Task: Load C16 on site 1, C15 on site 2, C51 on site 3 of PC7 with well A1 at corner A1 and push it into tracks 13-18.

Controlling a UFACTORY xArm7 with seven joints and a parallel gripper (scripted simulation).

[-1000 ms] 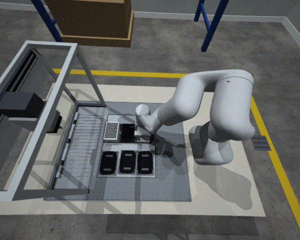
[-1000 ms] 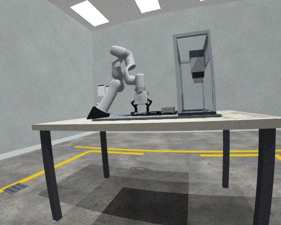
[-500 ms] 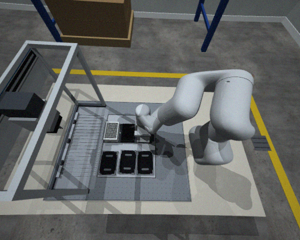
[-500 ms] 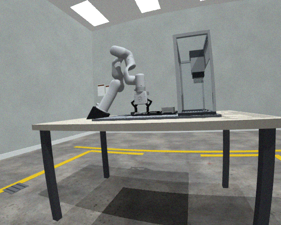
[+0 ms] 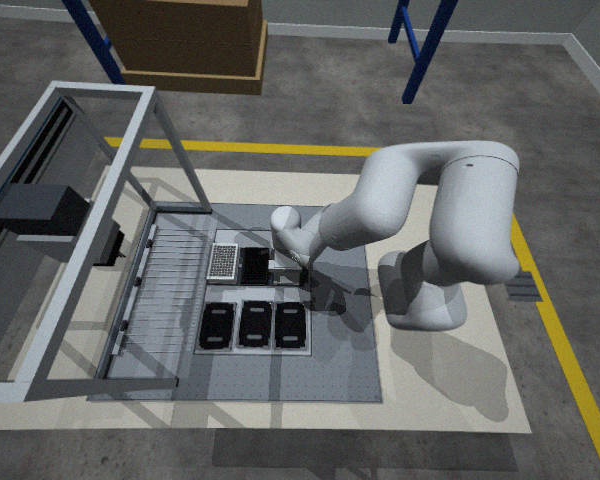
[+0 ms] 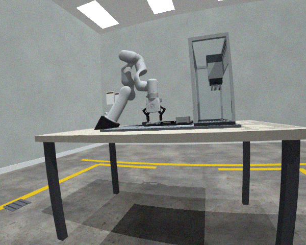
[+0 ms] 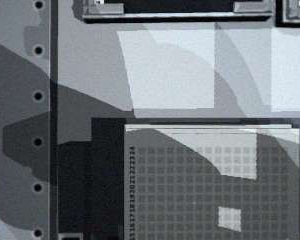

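Right now the small white corner mark is 130 mm to the left of my hand, 40 mm ahead of it and 30 mm below it. Round my hand: dark carrier PC7: 100 mm ahead, 30 mm below, 10 mm to the left; then black 96-well plate C15: 100 mm ahead, 20 mm below, 10 mm to the left; then white 384-well plate C16: 210 mm ahead, 10 mm to the left, 10 mm below.
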